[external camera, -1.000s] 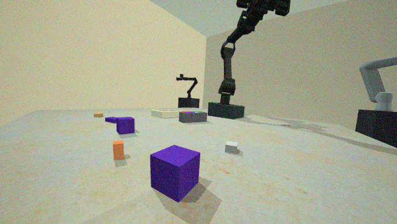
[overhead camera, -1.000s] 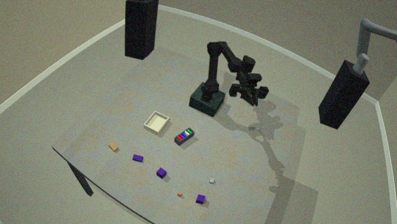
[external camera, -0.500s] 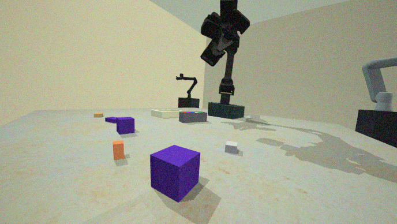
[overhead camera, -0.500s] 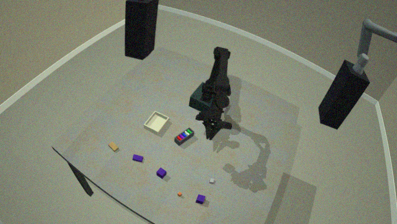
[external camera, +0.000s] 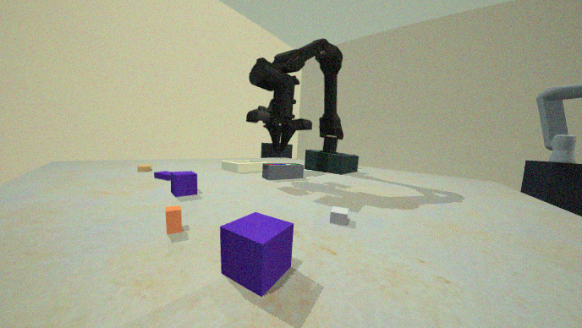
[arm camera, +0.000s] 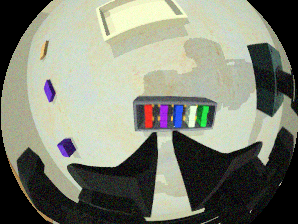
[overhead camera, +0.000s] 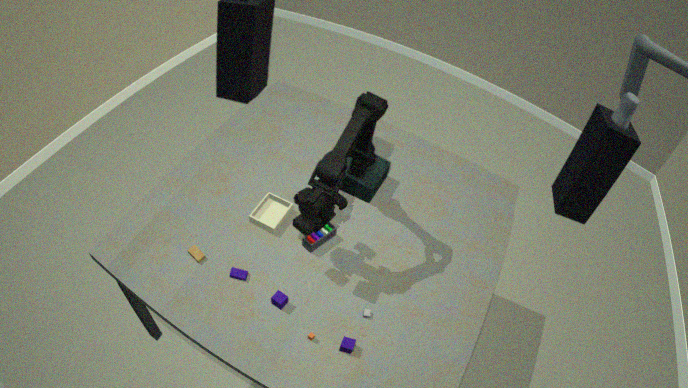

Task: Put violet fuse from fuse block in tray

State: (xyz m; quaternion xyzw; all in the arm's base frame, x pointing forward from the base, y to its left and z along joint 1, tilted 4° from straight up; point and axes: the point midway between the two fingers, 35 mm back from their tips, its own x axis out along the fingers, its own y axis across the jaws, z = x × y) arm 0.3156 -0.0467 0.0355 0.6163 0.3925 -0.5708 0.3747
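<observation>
My gripper tip is now 5 cm above the violet fuse. The rest, counted from my gripper tip: cream tray (6 cm behind, 18 cm to the right, 7 cm below); small orange block (34 cm ahead, 10 cm to the left, 6 cm below); flat purple block (22 cm ahead, 18 cm to the right, 7 cm below).
</observation>
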